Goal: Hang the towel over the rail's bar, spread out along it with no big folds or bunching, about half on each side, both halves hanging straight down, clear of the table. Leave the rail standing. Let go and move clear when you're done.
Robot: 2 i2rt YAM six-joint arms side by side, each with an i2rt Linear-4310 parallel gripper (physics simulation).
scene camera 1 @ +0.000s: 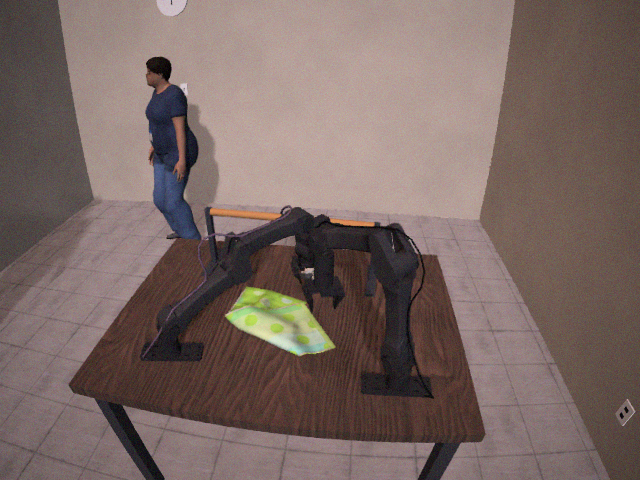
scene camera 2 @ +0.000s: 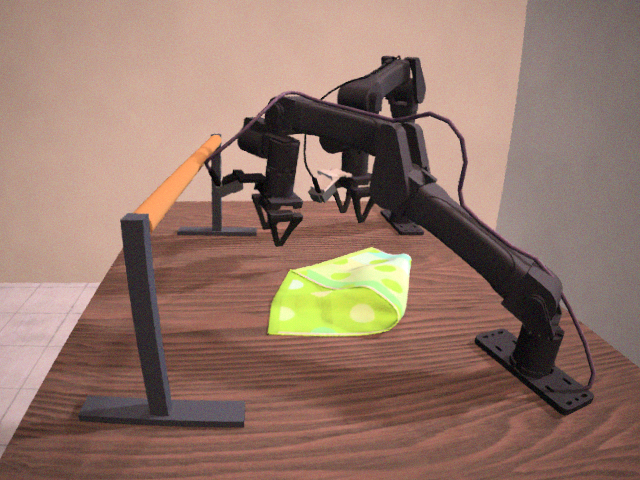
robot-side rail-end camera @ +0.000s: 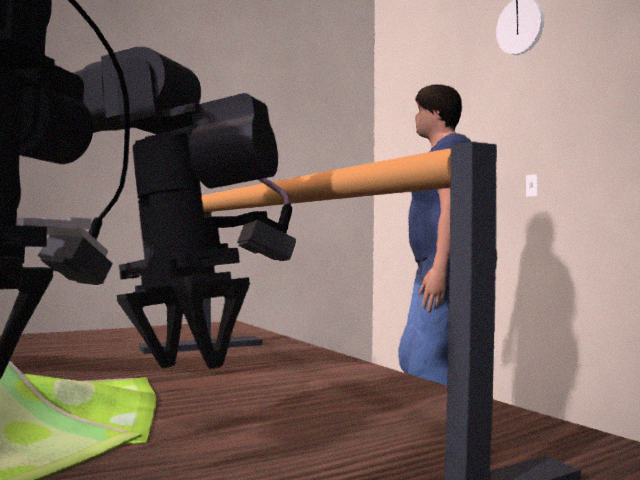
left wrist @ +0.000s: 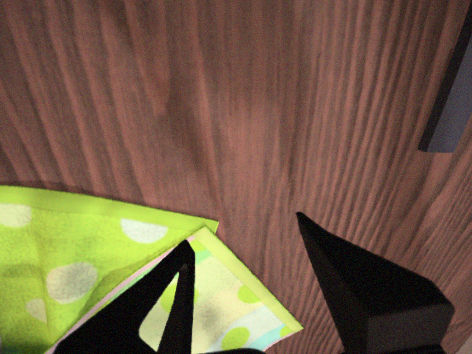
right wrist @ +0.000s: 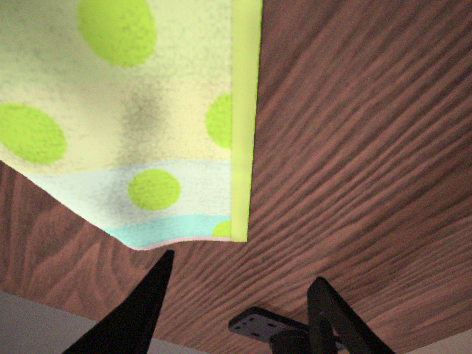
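Note:
The green and pale dotted towel (scene camera 1: 276, 328) (scene camera 2: 336, 310) (robot-side rail-end camera: 77, 408) (left wrist: 72, 282) (right wrist: 175, 125) lies on the table with one part folded over. The rail's orange bar (scene camera 1: 242, 213) (scene camera 2: 178, 180) (robot-side rail-end camera: 387, 173) is bare and the rail stands upright. My left gripper (scene camera 2: 272, 236) (robot-side rail-end camera: 189, 366) (left wrist: 242, 233) is open and empty above the table; in its wrist view one fingertip overlaps the towel near a corner, the other shows against wood. My right gripper (scene camera 2: 352, 215) (right wrist: 245, 271) is open and empty; its fingertips appear just past the towel's short end in its wrist view.
The two arms come close together over the table's middle in scene camera 1. The rail's dark post (scene camera 2: 144, 310) (robot-side rail-end camera: 471, 310) stands on a flat foot (scene camera 2: 206, 413). The right arm's base plate (scene camera 1: 374, 384) (right wrist: 262, 322) is bolted near the front. A person (scene camera 1: 168, 124) (robot-side rail-end camera: 434, 232) stands beyond the table.

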